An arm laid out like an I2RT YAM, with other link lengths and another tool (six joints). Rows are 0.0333 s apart.
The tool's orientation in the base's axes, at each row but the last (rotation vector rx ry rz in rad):
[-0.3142 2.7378 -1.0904]
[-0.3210 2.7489 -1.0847]
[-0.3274 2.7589 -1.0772]
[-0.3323 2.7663 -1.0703]
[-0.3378 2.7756 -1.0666]
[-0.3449 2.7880 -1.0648]
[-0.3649 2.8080 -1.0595]
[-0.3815 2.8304 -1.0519]
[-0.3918 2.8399 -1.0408]
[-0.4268 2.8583 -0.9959]
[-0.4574 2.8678 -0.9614]
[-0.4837 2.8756 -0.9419]
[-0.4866 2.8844 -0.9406]
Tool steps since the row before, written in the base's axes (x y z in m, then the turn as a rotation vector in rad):
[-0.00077 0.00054 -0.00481 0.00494 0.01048 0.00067]
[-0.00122 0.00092 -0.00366 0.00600 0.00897 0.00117]
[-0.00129 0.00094 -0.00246 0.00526 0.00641 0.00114]
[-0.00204 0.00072 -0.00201 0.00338 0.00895 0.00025]
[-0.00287 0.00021 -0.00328 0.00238 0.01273 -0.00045]
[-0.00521 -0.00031 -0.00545 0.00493 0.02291 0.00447]
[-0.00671 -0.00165 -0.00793 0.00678 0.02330 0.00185]
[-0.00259 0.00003 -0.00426 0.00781 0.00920 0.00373]
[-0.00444 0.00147 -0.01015 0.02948 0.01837 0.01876]
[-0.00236 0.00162 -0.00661 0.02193 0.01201 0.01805]
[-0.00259 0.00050 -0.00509 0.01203 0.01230 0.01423]
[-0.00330 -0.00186 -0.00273 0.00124 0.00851 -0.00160]
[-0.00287 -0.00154 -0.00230 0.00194 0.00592 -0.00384]
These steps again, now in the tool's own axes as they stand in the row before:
[0.00101 0.00382 0.00290 -0.00753 0.00633 -0.00616]
[0.00122 0.00334 0.00176 -0.00820 0.00476 -0.00529]
[0.00117 0.00254 0.00089 -0.00681 0.00306 -0.00378]
[0.00191 0.00219 0.00055 -0.00561 0.00577 -0.00518]
[0.00290 0.00281 0.00166 -0.00559 0.00912 -0.00731]
[0.00536 0.00428 0.00315 -0.01093 0.01278 -0.01692]
[0.00711 0.00528 0.00568 -0.01275 0.01446 -0.01485]
[0.00251 0.00332 0.00275 -0.01000 0.00273 -0.00722]
[0.00386 0.00856 0.00607 -0.03330 -0.00474 -0.02066]
[0.00172 0.00586 0.00382 -0.02425 -0.00730 -0.01759]
[0.00223 0.00409 0.00334 -0.01498 -0.00228 -0.01640]
[0.00365 0.00109 0.00270 -0.00393 0.00708 -0.00330]
[0.00314 0.00096 0.00227 -0.00384 0.00623 0.00009]

